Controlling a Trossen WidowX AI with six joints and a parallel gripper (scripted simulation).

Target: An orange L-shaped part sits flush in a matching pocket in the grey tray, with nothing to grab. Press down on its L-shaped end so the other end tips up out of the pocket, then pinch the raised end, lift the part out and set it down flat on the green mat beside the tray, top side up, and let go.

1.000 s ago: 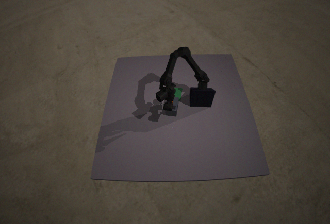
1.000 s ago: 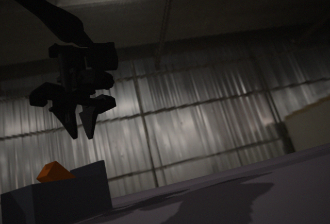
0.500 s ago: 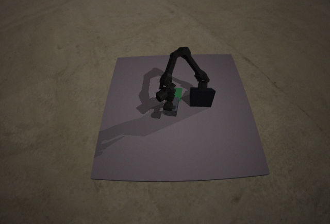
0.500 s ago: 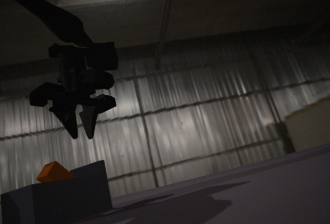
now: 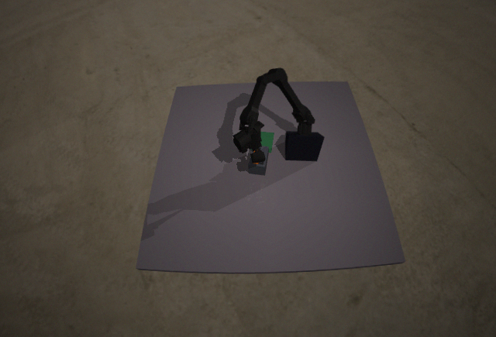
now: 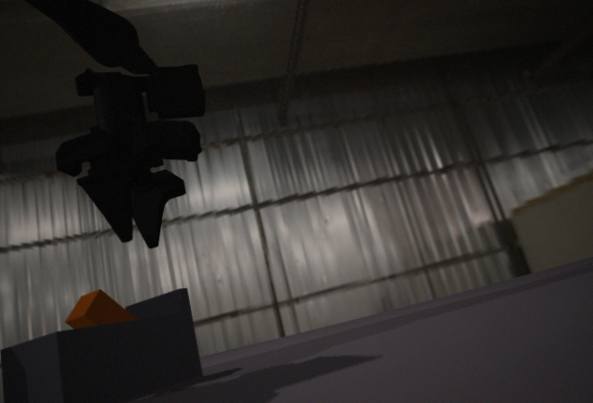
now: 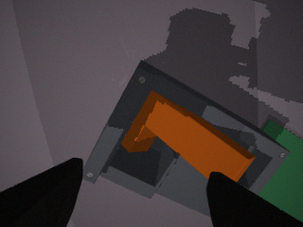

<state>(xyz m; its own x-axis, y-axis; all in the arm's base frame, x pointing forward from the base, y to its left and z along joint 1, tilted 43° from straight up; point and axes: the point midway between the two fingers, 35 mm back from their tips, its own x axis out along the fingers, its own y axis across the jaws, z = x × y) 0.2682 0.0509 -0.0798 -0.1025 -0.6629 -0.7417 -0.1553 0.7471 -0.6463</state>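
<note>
My gripper tip is now 110 mm above the orange L-shaped part, 20 mm to the left of it and 20 mm past it. Round my gripper tip: green mat 200 mm to the right, 160 mm below, 60 mm behind.
</note>
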